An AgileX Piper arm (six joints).
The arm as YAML. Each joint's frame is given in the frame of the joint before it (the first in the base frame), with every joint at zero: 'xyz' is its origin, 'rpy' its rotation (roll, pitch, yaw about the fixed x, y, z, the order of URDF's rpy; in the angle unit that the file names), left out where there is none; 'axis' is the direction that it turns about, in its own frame. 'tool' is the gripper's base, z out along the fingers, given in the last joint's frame.
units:
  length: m
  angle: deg
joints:
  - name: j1
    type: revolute
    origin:
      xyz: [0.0, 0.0, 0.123]
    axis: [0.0, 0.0, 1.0]
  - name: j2
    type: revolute
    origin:
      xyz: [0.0, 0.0, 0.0]
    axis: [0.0, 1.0, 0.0]
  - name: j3
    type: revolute
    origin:
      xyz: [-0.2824, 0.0, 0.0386]
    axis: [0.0, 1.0, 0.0]
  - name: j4
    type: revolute
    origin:
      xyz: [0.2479, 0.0, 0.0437]
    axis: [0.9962, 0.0, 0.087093]
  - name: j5
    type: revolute
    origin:
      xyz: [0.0, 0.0, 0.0]
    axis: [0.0, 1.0, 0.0]
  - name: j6
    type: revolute
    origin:
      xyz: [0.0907, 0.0, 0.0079]
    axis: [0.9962, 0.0, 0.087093]
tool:
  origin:
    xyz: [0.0, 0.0, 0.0]
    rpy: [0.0, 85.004, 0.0]
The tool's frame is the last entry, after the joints.
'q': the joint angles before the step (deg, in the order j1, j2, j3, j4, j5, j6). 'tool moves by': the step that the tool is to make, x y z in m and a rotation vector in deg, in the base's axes. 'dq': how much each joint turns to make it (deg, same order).
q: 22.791 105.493 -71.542 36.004 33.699 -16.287
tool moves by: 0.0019 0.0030 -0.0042 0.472 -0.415 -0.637
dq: 0.367 0.743 0.088 1.095 -1.563 -0.435
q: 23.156 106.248 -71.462 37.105 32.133 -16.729
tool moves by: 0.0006 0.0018 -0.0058 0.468 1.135 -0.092
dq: 0.065 0.892 0.041 1.293 0.129 -0.540
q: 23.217 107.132 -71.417 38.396 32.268 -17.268
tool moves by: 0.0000 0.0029 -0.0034 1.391 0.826 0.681
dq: 0.017 0.685 -0.011 3.175 0.542 -2.542
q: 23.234 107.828 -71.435 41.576 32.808 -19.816
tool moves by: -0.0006 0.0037 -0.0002 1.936 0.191 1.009
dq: 0.088 0.302 -0.014 3.978 0.573 -3.436
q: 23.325 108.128 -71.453 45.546 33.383 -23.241
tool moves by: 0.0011 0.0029 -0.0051 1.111 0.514 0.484
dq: 0.058 0.986 -0.045 2.862 0.120 -2.459
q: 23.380 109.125 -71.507 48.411 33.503 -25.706
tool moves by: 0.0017 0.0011 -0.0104 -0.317 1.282 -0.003
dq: 0.012 1.542 -0.001 0.568 -0.076 -0.453
